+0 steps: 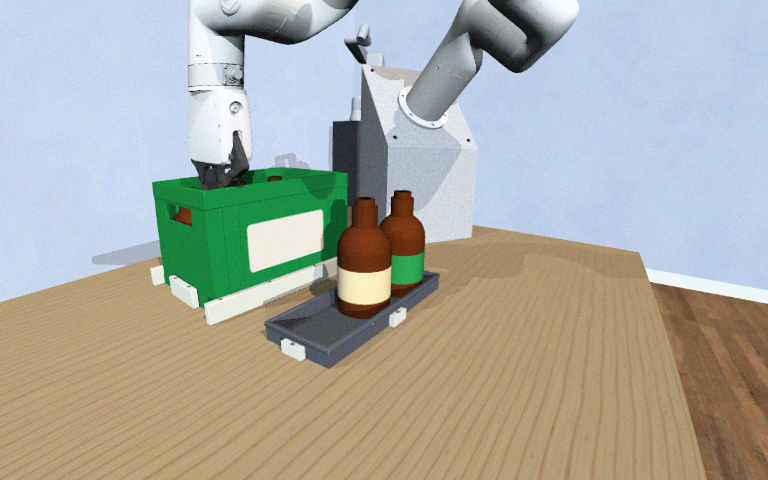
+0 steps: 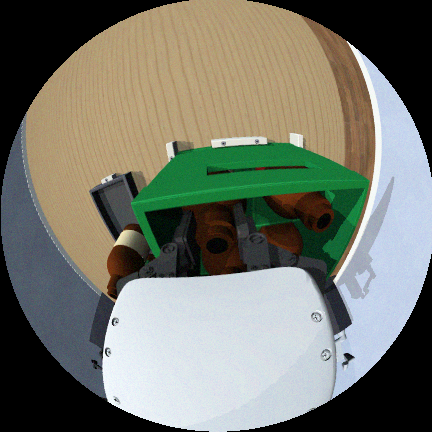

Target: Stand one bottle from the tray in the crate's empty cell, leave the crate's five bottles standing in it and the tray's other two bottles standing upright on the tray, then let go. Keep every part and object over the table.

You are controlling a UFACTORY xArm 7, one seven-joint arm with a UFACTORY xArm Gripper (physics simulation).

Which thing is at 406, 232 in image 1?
A green-label bottle.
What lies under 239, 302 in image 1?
A white rail.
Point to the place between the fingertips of my gripper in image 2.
At 214, 220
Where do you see a green-label bottle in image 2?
285, 235
